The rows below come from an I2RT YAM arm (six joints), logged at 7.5 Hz.
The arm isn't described. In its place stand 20 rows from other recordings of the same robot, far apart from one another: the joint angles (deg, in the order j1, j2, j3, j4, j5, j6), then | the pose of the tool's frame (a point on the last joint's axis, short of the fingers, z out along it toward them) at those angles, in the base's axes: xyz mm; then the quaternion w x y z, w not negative.
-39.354 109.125 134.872 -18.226 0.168 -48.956 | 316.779, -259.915, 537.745, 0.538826, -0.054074, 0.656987, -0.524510
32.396 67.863 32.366 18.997 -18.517 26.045 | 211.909, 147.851, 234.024, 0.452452, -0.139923, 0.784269, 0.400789
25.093 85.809 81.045 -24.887 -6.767 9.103 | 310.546, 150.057, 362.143, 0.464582, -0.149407, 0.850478, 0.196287
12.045 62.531 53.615 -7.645 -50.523 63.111 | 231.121, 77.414, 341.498, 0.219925, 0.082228, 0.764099, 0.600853
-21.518 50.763 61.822 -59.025 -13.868 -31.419 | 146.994, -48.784, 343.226, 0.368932, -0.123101, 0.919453, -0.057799
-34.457 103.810 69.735 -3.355 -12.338 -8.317 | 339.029, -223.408, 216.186, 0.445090, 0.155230, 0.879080, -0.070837
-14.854 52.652 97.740 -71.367 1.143 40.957 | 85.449, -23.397, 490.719, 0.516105, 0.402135, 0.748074, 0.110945
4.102 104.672 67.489 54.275 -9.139 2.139 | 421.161, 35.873, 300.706, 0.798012, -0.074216, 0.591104, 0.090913
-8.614 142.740 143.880 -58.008 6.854 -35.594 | 526.983, -84.127, 246.631, 0.242132, -0.206620, 0.934357, -0.160180
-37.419 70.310 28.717 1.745 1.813 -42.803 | 188.530, -145.659, 174.084, 0.314864, -0.035837, 0.904949, -0.283980
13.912 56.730 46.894 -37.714 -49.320 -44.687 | 180.293, 72.472, 279.771, 0.420421, -0.546303, 0.664858, 0.287686
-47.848 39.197 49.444 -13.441 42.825 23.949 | 79.890, -124.315, 377.395, 0.570917, 0.599810, 0.400825, -0.391946
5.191 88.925 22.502 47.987 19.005 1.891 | 270.108, 12.898, 142.859, 0.583851, 0.073450, 0.802564, -0.098056
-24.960 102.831 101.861 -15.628 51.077 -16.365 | 366.328, -201.060, 399.225, 0.382592, 0.311139, 0.702088, -0.513701
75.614 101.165 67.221 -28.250 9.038 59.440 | 94.559, 346.151, 188.923, 0.162234, -0.117388, 0.960726, 0.192107
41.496 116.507 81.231 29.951 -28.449 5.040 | 346.287, 328.969, 247.469, 0.527998, -0.381317, 0.628805, 0.424758
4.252 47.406 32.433 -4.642 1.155 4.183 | 196.252, 13.872, 265.724, 0.575341, 0.005317, 0.817182, 0.034168
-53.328 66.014 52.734 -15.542 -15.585 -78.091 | 162.825, -202.654, 304.615, 0.313785, -0.250268, 0.818259, -0.411530
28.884 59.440 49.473 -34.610 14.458 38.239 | 192.305, 95.937, 281.388, 0.383341, 0.123048, 0.908118, 0.115020
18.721 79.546 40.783 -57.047 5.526 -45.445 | 180.691, 57.615, 157.637, 0.060377, 0.531918, -0.843909, 0.035141
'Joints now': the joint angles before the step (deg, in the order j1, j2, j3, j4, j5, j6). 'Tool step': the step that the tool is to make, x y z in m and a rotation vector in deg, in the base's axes. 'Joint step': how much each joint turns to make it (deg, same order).
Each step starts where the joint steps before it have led.
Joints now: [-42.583 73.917 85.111 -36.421 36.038 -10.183]
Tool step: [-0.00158 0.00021 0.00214 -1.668 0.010 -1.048]
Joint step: [-0.044 -0.475 -0.514 1.691 1.424 -0.885]
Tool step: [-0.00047 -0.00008 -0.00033 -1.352 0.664 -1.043]
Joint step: [0.087 -0.329 -0.824 1.622 1.605 -1.131]
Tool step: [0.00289 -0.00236 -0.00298 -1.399 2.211 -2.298]
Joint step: [0.388 0.539 -0.689 1.676 3.441 -1.743]
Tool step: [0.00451 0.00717 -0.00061 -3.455 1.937 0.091]
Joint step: [2.084 -1.220 -2.559 5.016 3.208 -4.112]
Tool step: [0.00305 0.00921 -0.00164 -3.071 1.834 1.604]
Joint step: [2.089 -1.797 -3.186 5.330 1.463 -4.733]
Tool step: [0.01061 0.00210 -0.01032 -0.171 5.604 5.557]
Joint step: [1.445 0.317 -2.269 2.761 -3.117 -6.339]
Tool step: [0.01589 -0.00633 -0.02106 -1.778 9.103 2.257]
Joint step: [0.903 2.165 -3.691 6.287 0.328 -9.663]
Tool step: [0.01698 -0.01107 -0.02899 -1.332 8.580 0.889]
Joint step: [0.235 3.554 -4.025 7.375 0.821 -8.524]
